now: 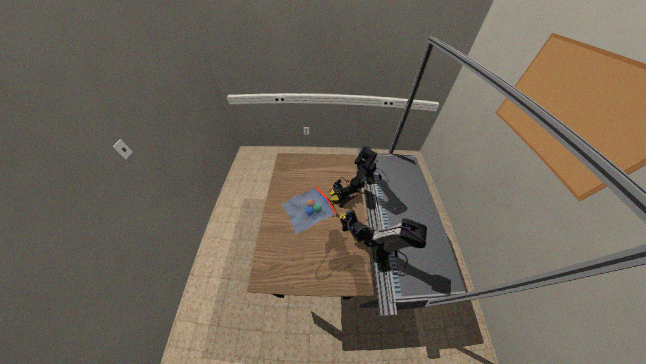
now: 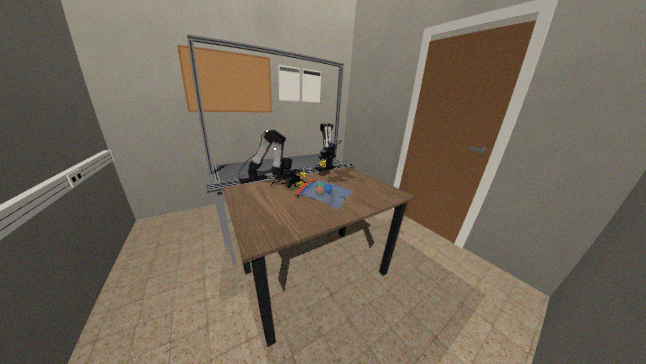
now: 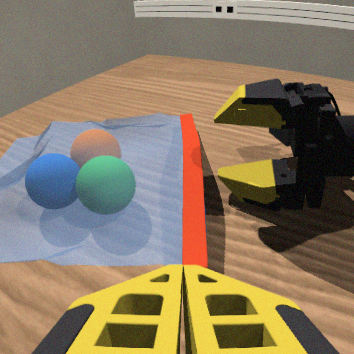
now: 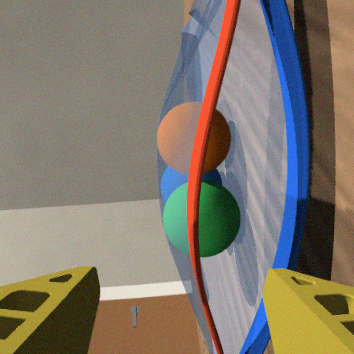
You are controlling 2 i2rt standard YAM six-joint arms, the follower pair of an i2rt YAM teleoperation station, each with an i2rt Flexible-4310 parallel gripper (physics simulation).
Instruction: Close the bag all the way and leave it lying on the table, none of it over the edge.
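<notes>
The translucent blue bag [image 1: 298, 220] [image 2: 338, 199] [image 3: 162, 235] [image 4: 265, 200] lies on the table with orange, blue and green balls inside. Its red strip [image 1: 326, 200] [image 3: 194, 200] [image 4: 194, 200] and blue strip [image 4: 297, 150] form the mouth on the robot's side. The strips bow apart in the middle, so the mouth is open. My left gripper [image 1: 342, 216] [image 2: 323, 164] [image 3: 182, 276] is shut, seemingly empty, above and beside the red strip's near end. My right gripper [image 1: 331, 197] [image 2: 301, 180] [image 3: 215, 146] [image 4: 181, 280] is open, beside the mouth, its fingers pointing toward it.
The wooden table [image 1: 295, 265] [image 2: 270, 220] extends around the bag, and the bag is inside its edges. The metal mounting rail [image 1: 386, 295] runs along the robot's side, with a tall frame [image 1: 412, 97] [image 2: 198, 100] above it.
</notes>
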